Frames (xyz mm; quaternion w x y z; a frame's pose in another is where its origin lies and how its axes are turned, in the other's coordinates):
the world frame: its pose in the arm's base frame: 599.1 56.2 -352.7 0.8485 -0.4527 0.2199 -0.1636
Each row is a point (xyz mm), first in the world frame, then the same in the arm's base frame.
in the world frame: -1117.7 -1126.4 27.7
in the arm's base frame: -424.7 3.9 858.9
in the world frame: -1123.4 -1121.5 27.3
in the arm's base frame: -429.4 9.0 855.8
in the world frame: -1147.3 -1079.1 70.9
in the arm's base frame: -423.6 73.5 847.1
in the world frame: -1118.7 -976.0 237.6
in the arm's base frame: -304.3 231.2 836.3
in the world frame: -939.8 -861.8 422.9
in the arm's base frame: -46.7 336.2 791.5
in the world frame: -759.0 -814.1 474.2
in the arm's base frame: 137.4 311.4 736.1
